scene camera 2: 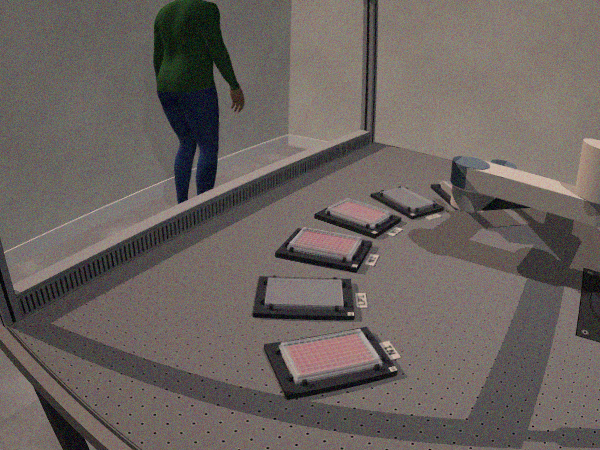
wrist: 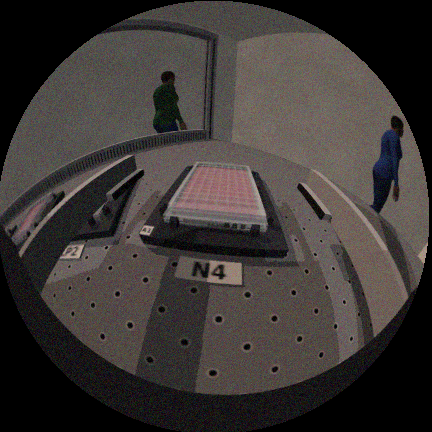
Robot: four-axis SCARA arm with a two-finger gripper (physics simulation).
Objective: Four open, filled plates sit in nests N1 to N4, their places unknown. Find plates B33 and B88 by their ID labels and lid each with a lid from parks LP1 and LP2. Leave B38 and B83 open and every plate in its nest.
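Frame: origin at the arm's base, x left, y up, z ahead, level; metres.
Where they show: gripper, fingertip midpoint: [wrist: 220, 164].
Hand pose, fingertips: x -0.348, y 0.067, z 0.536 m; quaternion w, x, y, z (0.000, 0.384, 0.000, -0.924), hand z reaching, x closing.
After its pixels a point has its place.
An open plate with pink wells [wrist: 217, 192] @[x -0.350, y 0.039, z 0.539 m] sits in dark nest N4 [wrist: 215, 245] @[x -0.317, y 0.024, z 0.502 m]; small dark characters on its near side are too blurred to read. My gripper [wrist: 220, 164] @[x -0.348, y 0.067, z 0.536 m] [scene camera 2: 462, 197] is open and empty, its fingers apart on either side of this plate, and it largely hides N4 in the scene view. Three more open pink plates [scene camera 2: 330, 354] @[x 0.425, y 0.036, z 0.514 m] [scene camera 2: 326, 243] @[x 0.129, y 0.037, z 0.701 m] [scene camera 2: 359, 212] @[x -0.046, y 0.038, z 0.719 m] sit in nests; the nearest nest's tag reads N1. Their IDs are not readable. Clear grey lids [scene camera 2: 304, 292] @[x 0.297, y 0.031, z 0.642 m] [scene camera 2: 409, 198] @[x -0.222, y 0.031, z 0.665 m] lie on two dark parks. LP2 is partly hidden by the left finger in the wrist view.
The pale arm [scene camera 2: 530, 182] @[x 0.028, y 0.228, z 0.321 m] reaches in from the right. A low slotted rail [scene camera 2: 225, 200] @[x 0.080, y 0.039, z 1.004 m] runs along the table's far left edge. A dark plate-like piece [scene camera 2: 590, 305] @[x 0.025, y 0.014, z 0.124 m] lies at the right edge. People in green [scene camera 2: 187, 50] [wrist: 166, 105] and blue [wrist: 387, 160] stand beyond the table.
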